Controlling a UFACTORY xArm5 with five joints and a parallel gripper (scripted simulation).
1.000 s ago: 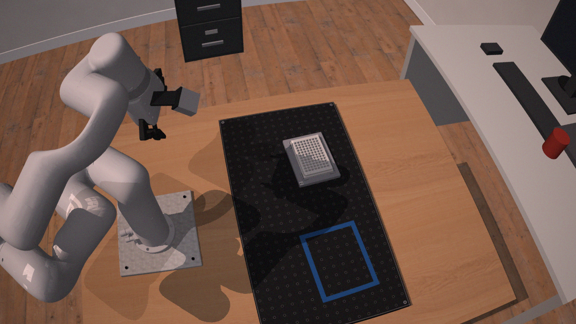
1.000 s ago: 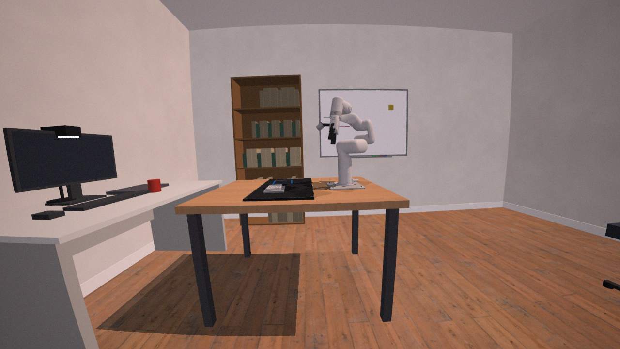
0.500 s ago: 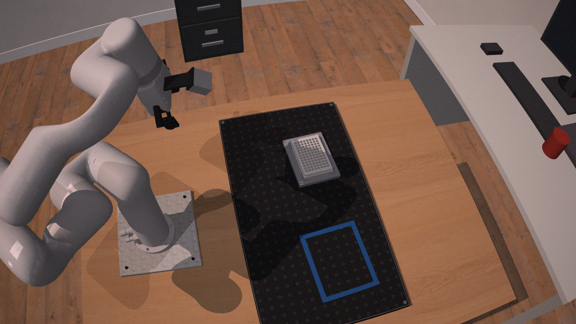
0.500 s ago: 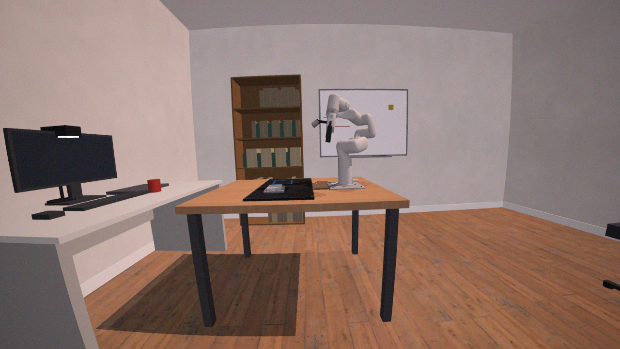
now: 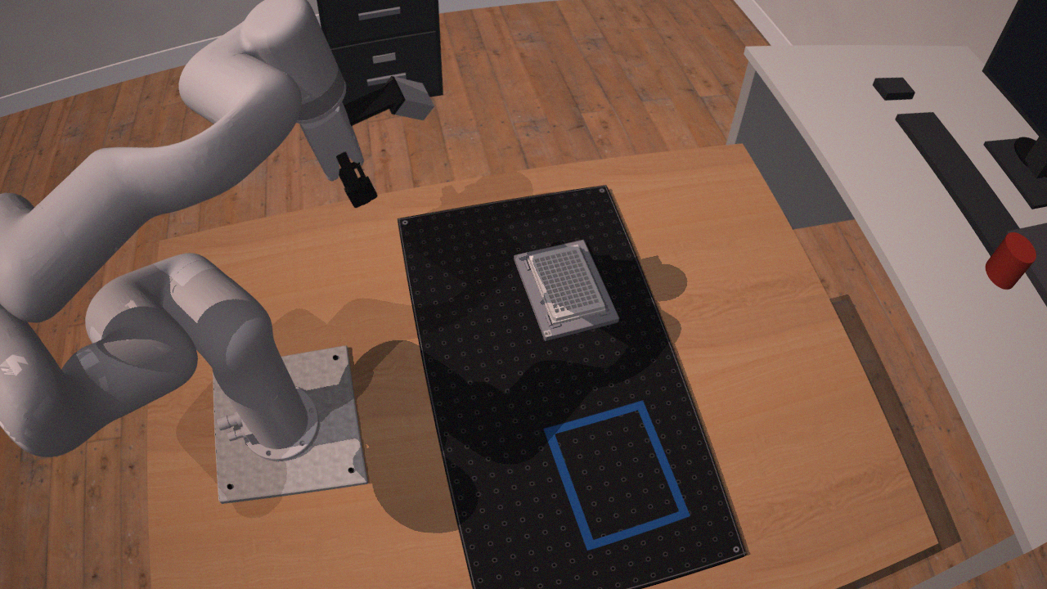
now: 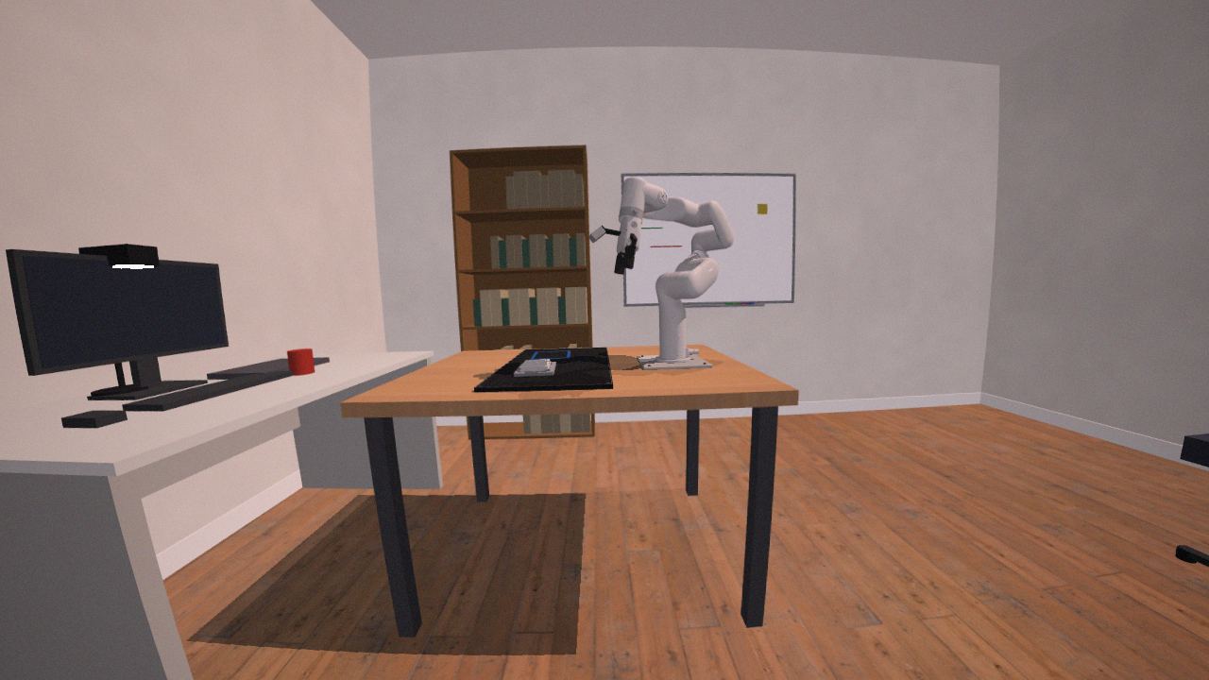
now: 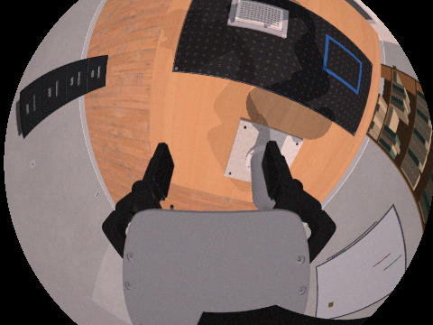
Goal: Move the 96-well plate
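Right now the white 96-well plate is 30 cm below my hand, 28 cm ahead of it and 6 cm to the right of it. The rest, counted from my hand: grey plate nest (31 cm below, 28 cm ahead, 6 cm to the right).
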